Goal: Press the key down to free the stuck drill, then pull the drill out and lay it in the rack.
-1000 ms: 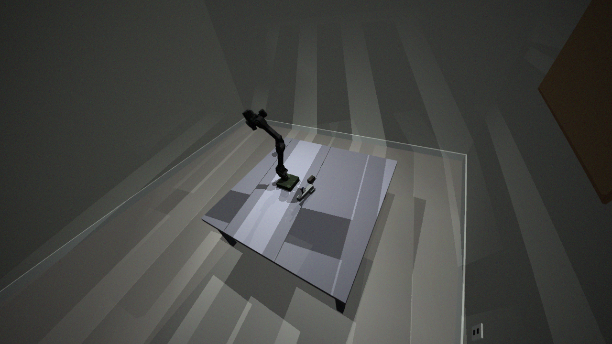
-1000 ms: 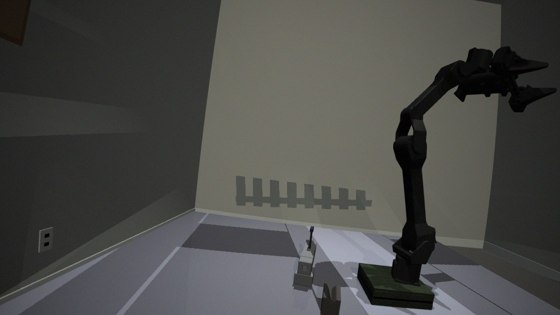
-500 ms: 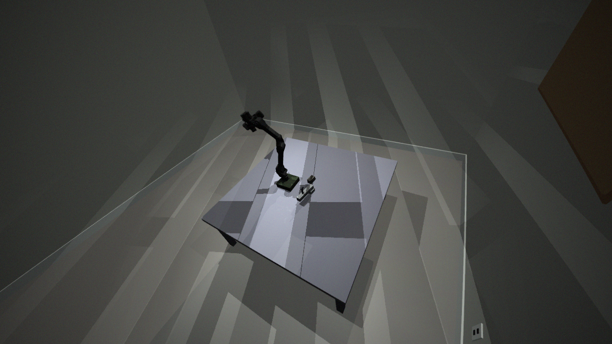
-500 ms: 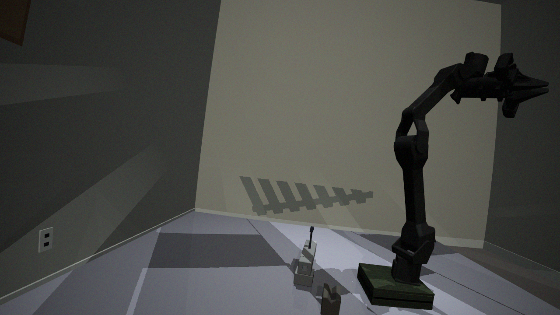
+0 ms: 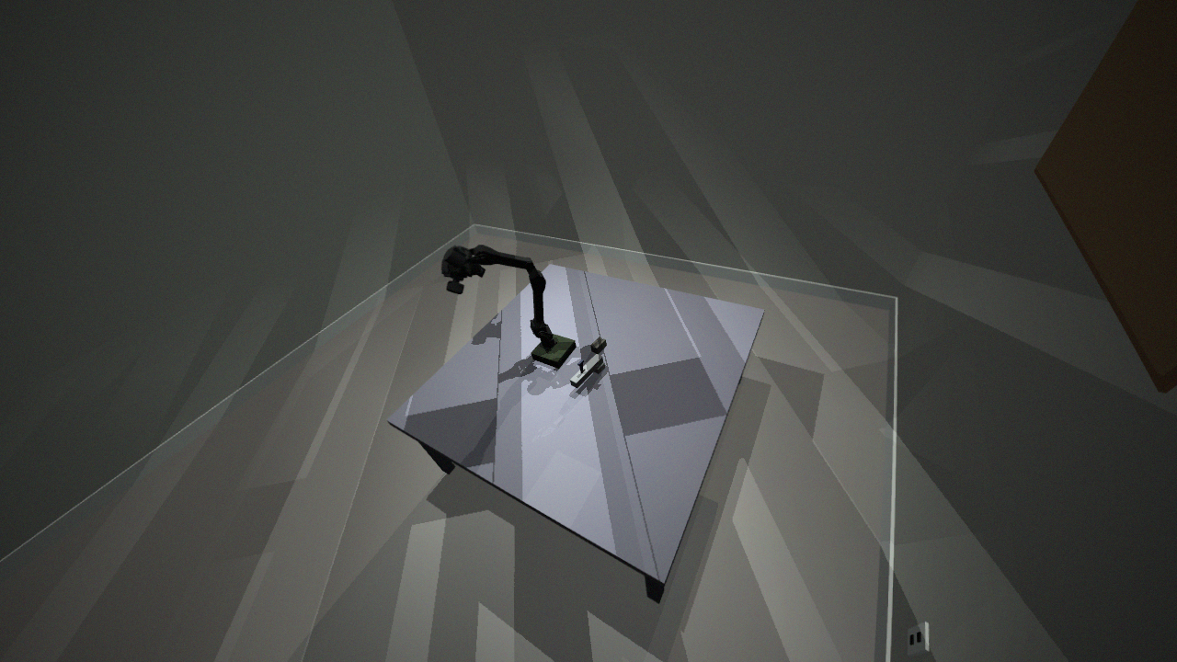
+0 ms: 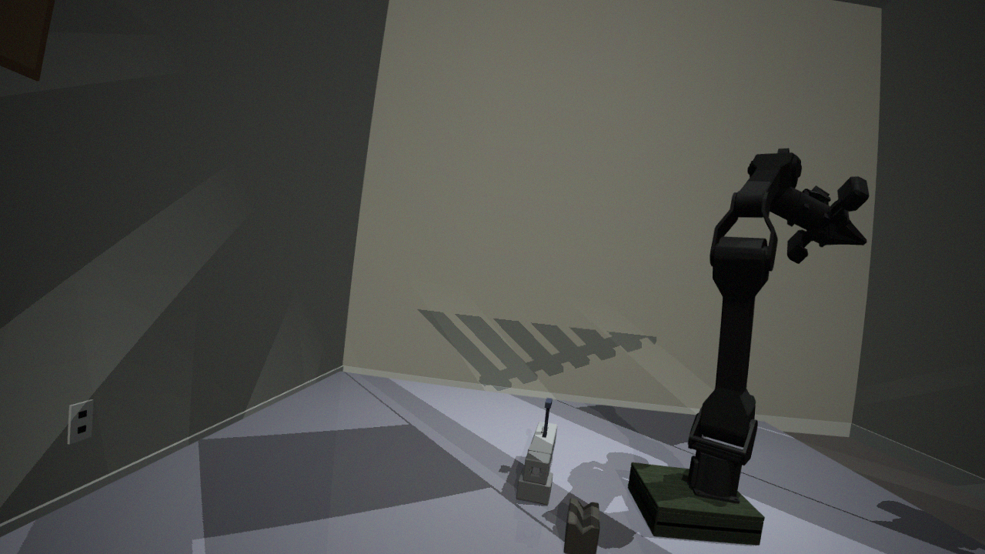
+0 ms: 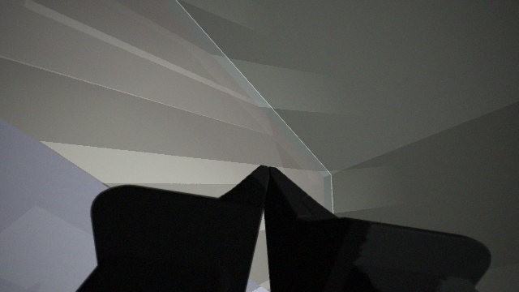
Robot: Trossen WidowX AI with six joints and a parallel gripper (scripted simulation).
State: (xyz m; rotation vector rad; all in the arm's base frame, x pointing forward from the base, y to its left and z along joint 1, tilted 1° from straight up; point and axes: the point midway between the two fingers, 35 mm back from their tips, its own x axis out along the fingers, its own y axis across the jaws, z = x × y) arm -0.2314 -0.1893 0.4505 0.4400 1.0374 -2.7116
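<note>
My gripper tip is now 550 mm short of the thin dark drill, 140 mm to the right of it and 380 mm above it. The rest, counted from my gripper tip: white cylindrical drill: 540 mm ahead, 190 mm to the left, 430 mm below; pale block-shaped housing: 550 mm ahead, 170 mm to the left, 440 mm below; rack: 460 mm ahead, 330 mm to the left, 460 mm below.
</note>
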